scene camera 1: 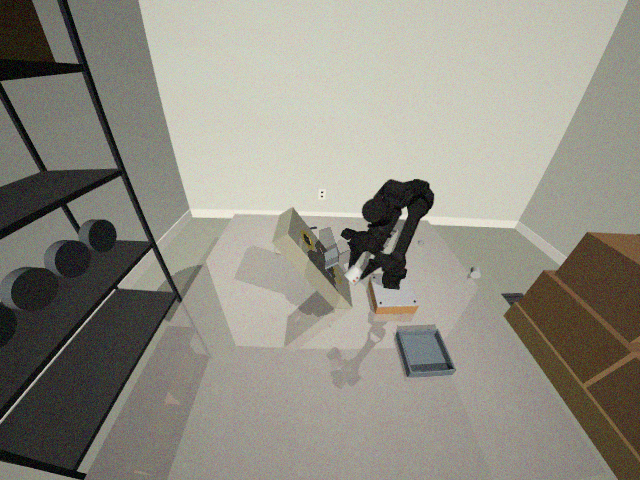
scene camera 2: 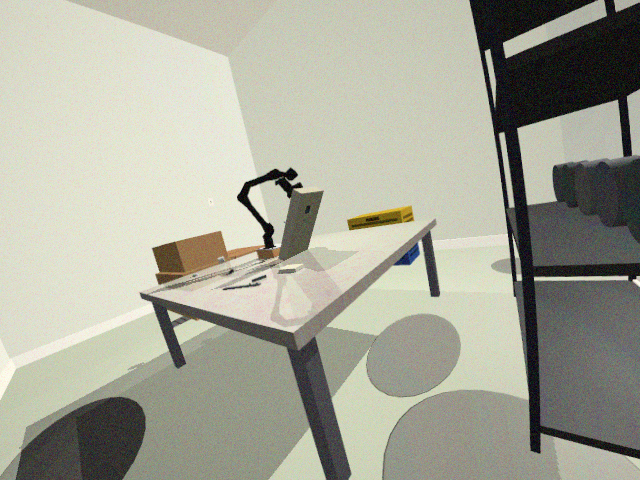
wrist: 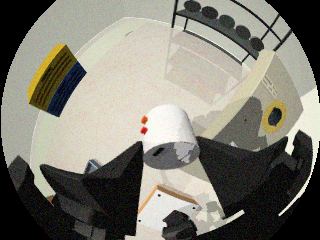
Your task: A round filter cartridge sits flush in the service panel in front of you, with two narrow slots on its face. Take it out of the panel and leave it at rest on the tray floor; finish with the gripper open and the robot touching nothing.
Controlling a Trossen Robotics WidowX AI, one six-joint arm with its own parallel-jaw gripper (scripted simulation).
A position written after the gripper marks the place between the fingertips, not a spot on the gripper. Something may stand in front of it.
Note:
In view: the gripper (scene camera 1: 355, 274), a round filter cartridge (wrist: 169, 143) and a beige service panel (scene camera 1: 293, 238).
The gripper shows as well in the wrist view (wrist: 169, 144). The beige service panel also shows in the wrist view (wrist: 266, 107). Scene camera 2 does not show the round filter cartridge, which is hidden by the beige service panel.

